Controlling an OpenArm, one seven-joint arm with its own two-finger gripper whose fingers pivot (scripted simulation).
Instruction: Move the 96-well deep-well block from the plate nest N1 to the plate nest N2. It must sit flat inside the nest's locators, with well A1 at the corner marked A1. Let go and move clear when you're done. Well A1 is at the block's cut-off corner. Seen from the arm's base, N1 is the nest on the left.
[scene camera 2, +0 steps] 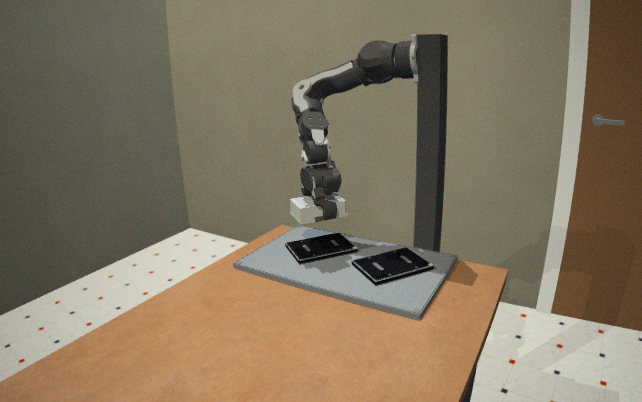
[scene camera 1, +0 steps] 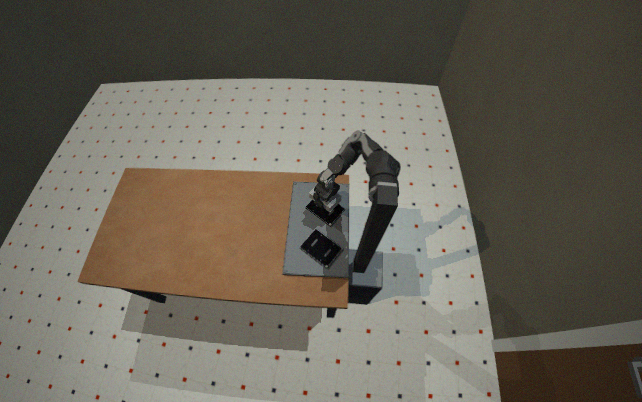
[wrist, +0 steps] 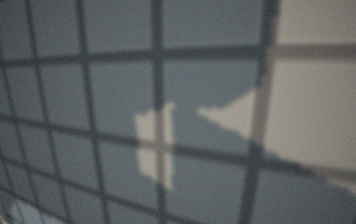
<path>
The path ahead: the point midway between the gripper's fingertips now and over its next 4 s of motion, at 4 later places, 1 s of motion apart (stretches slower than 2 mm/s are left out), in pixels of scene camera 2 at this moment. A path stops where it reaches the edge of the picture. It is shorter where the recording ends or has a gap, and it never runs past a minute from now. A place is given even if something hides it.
The gripper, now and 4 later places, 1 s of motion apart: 318, 214; 321, 236; 319, 240; 320, 240; 320, 241
</path>
